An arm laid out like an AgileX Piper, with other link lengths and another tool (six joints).
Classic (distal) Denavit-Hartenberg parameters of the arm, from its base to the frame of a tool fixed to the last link. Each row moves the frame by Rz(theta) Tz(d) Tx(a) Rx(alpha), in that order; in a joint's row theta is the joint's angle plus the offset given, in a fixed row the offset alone. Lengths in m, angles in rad.
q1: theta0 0; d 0.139; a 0; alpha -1.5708
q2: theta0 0.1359; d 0; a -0.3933; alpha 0
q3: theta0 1.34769; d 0; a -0.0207; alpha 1.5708
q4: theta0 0; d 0.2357; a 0; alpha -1.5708
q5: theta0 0; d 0; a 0; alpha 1.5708
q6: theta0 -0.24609; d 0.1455; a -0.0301; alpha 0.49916
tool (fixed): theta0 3.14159; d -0.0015; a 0; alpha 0
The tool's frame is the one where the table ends.
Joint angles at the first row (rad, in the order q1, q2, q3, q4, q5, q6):
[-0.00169 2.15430 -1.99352 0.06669 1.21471 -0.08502]
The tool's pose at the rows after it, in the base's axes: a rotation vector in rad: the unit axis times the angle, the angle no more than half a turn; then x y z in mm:
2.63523 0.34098 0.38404 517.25 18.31 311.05
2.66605 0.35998 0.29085 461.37 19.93 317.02
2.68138 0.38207 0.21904 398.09 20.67 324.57
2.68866 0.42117 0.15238 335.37 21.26 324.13
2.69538 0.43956 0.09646 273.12 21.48 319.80
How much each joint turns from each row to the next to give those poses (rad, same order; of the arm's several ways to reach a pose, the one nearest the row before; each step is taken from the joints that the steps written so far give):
[-0.00001 -0.11171 0.19432 0.00325 -0.00103 -0.00001]
[0.00001 -0.13127 0.20405 0.01224 -0.00001 0.00001]
[0.00001 -0.14735 0.20239 0.00397 0.00092 -0.00469]
[0.00000 -0.13687 0.19069 0.00001 0.00105 -0.01684]
[0.00001 -0.13679 0.17971 -0.00001 -0.00001 -0.00406]

